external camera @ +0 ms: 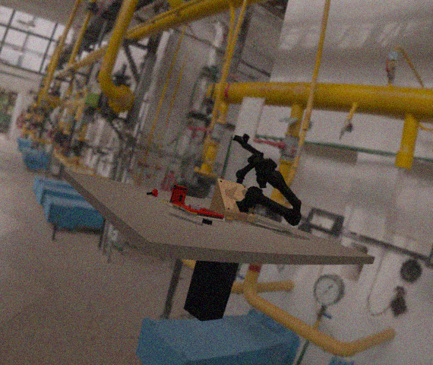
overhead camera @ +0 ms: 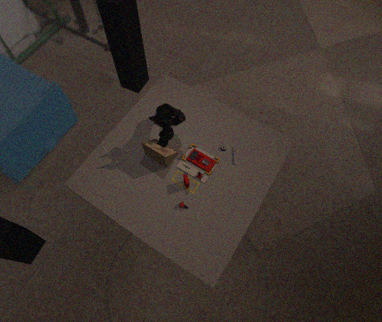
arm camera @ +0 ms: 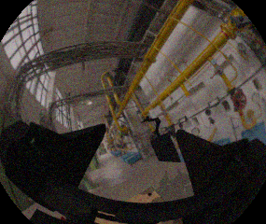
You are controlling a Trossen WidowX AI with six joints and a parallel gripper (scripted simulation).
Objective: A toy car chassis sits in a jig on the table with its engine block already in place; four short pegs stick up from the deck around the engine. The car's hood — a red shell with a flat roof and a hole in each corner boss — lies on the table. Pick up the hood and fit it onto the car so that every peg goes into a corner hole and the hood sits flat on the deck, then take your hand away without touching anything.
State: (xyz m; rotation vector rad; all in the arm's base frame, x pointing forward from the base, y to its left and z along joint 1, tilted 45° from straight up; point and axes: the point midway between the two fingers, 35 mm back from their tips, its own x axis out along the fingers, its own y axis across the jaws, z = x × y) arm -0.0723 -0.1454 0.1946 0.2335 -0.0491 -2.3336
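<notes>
The red hood is 360 mm ahead of my gripper tip, 190 mm to the right of it and 280 mm below it.
</notes>
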